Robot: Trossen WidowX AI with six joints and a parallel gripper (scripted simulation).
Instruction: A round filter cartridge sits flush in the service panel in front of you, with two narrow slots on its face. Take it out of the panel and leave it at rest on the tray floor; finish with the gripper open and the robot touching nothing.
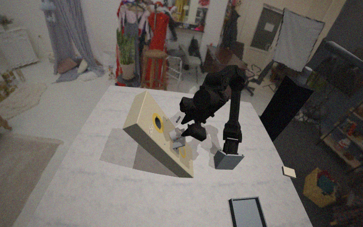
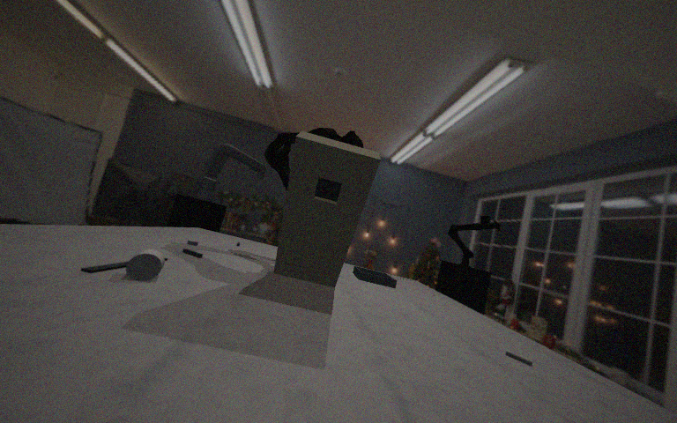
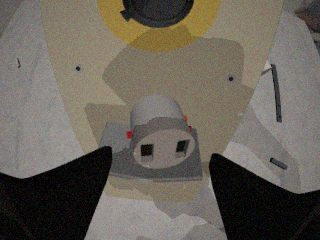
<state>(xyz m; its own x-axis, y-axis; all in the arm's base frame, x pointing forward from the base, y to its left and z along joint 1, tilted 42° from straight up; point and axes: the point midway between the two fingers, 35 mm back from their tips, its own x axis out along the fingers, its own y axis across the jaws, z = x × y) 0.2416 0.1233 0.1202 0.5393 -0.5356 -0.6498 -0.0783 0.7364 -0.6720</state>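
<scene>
The round white filter cartridge is 20 mm ahead of my gripper tip and 30 mm below it. Also, from my gripper tip: grey flap: 10 mm ahead, 10 mm to the left, 70 mm below; tray: 360 mm behind, 260 mm to the left, 230 mm below.
</scene>
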